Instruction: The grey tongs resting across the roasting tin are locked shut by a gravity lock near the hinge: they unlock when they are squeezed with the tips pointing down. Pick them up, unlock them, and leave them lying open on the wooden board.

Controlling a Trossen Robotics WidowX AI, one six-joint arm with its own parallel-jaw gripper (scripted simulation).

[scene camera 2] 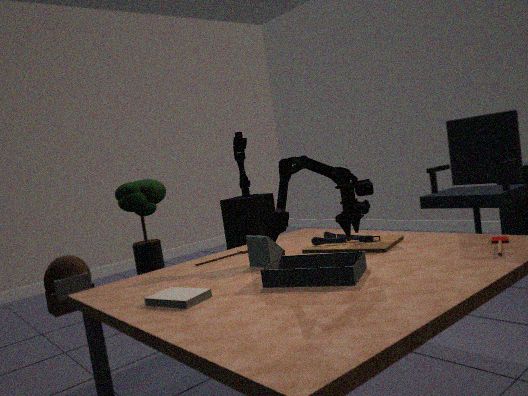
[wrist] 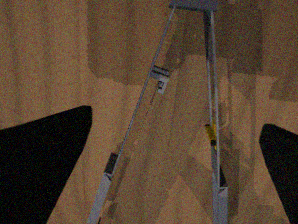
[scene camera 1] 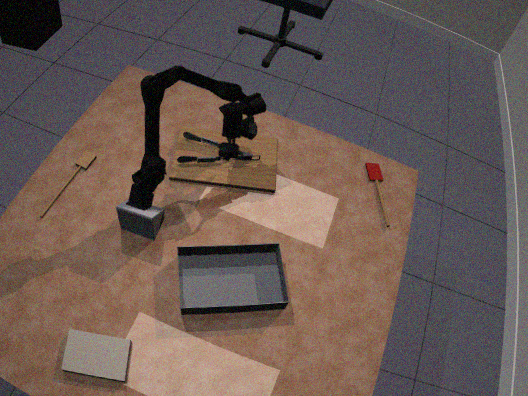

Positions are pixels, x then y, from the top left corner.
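I can see my gripper in scene camera 1, in scene camera 2 and in the wrist view [177, 123]. On my gripper, [scene camera 1: 247, 128] and [scene camera 2: 359, 203] are the same spot. There is a grey slab as well, which I see in scene camera 1 [95, 355] and in scene camera 2 [173, 297], while in the wrist view the slab is out of frame. And on a wooden board, [scene camera 2: 386, 243] and [scene camera 1: 269, 169] are the same spot.
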